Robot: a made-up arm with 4 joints. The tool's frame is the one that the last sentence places.
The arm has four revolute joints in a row. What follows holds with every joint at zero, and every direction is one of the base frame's. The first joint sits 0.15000 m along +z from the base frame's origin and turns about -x. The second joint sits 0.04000 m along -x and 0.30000 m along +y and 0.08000 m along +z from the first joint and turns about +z. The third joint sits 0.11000 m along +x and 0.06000 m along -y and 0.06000 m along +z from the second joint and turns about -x. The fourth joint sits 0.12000 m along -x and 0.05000 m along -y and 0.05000 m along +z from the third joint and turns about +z. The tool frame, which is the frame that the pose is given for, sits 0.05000 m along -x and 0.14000 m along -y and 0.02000 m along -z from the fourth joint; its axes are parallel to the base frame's.
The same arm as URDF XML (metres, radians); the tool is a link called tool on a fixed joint. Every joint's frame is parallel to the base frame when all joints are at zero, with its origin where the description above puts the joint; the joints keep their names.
<robot name="arm">
  <joint name="tool_joint" type="fixed">
    <parent link="link4"/>
    <child link="tool"/>
    <origin xyz="-0.05 -0.14 -0.02"/>
  </joint>
  <joint name="joint 4" type="continuous">
    <parent link="link3"/>
    <child link="link4"/>
    <origin xyz="-0.12 -0.05 0.05"/>
    <axis xyz="0 0 1"/>
  </joint>
  <joint name="joint 3" type="continuous">
    <parent link="link2"/>
    <child link="link3"/>
    <origin xyz="0.11 -0.06 0.06"/>
    <axis xyz="-1 0 0"/>
  </joint>
  <joint name="joint 2" type="continuous">
    <parent link="link1"/>
    <child link="link2"/>
    <origin xyz="-0.04 0.3 0.08"/>
    <axis xyz="0 0 1"/>
  </joint>
  <joint name="joint 1" type="continuous">
    <parent link="base"/>
    <child link="link1"/>
    <origin xyz="0 0 0.15"/>
    <axis xyz="-1 0 0"/>
  </joint>
  <link name="base"/>
  <link name="link1"/>
  <link name="link2"/>
  <link name="link3"/>
  <link name="link4"/>
  <link name="tool"/>
</robot>

